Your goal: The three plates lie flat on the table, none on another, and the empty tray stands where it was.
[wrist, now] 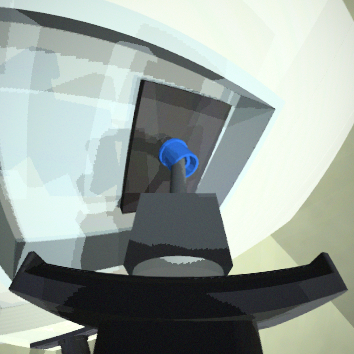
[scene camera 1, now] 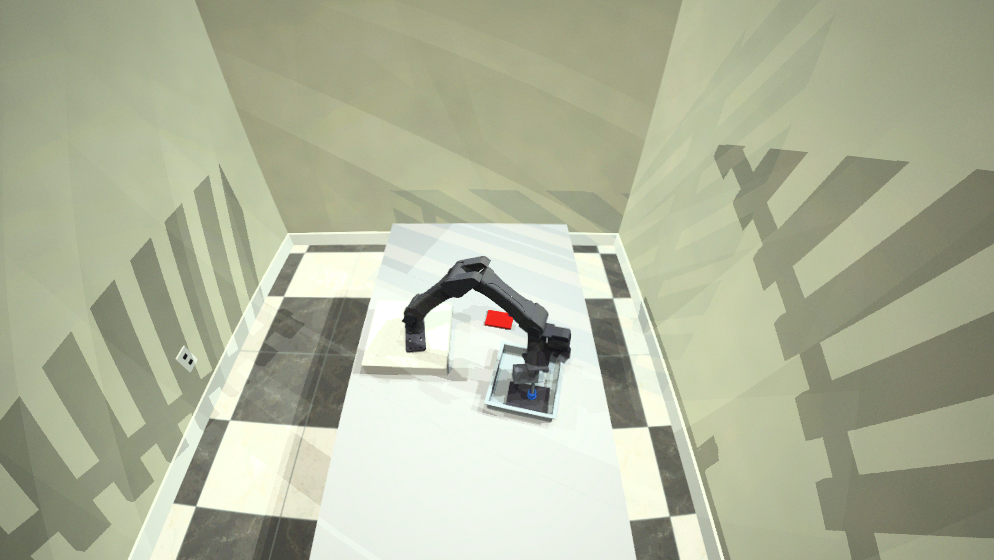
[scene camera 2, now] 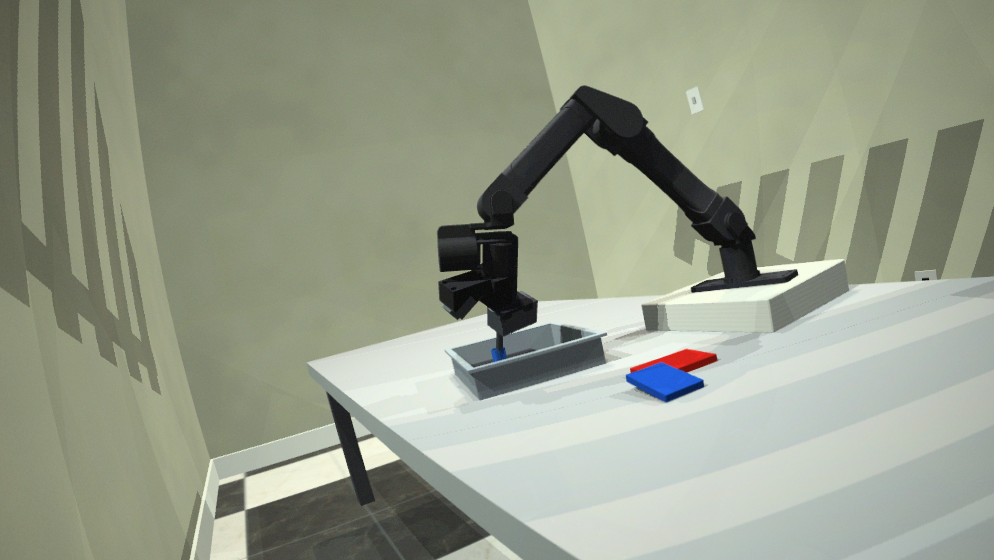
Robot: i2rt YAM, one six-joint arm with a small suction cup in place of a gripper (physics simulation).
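Pixels of known places: hand, its tool point: (wrist: 177,148) (scene camera 1: 531,398); arm's base, origin of its link: (wrist: 71,334) (scene camera 1: 415,328) (scene camera 2: 743,284).
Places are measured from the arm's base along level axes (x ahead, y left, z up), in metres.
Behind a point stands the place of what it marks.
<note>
A grey tray (scene camera 1: 494,379) @[x 0.250, y -0.237, z -0.014 m] (scene camera 2: 538,367) @[x 0.405, y -0.147, z -0.032 m] (wrist: 240,147) @[x 0.358, y -0.373, z -0.022 m] stands on the white table (scene camera 1: 430,459) @[x 0.019, y -0.456, z -0.057 m] (scene camera 2: 765,446) @[x 0.508, y 0.256, z -0.056 m]. A black plate (scene camera 1: 516,398) @[x 0.312, y -0.302, z -0.043 m] (wrist: 165,112) @[x 0.403, y -0.297, z -0.043 m] lies flat inside the tray at one end. My blue suction cup (scene camera 1: 532,395) (scene camera 2: 497,353) (wrist: 177,158) is lowered into the tray and rests on the black plate's top face. A red plate (scene camera 1: 498,319) @[x 0.311, y 0.032, z -0.047 m] (scene camera 2: 685,358) @[x 0.302, y 0.047, z -0.046 m] and a blue plate (scene camera 2: 664,380) @[x 0.400, y 0.079, z -0.042 m] lie flat on the table beside the tray, close together. In the scene camera 1 view the arm hides the blue plate.
The arm's base stands on a white block (scene camera 1: 388,351) @[x -0.095, y -0.087, z 0.001 m] (scene camera 2: 754,311) @[x 0.139, y 0.082, z -0.022 m] behind the plates. The tray sits near the table's edge, with a checkered floor (scene camera 1: 277,390) below.
</note>
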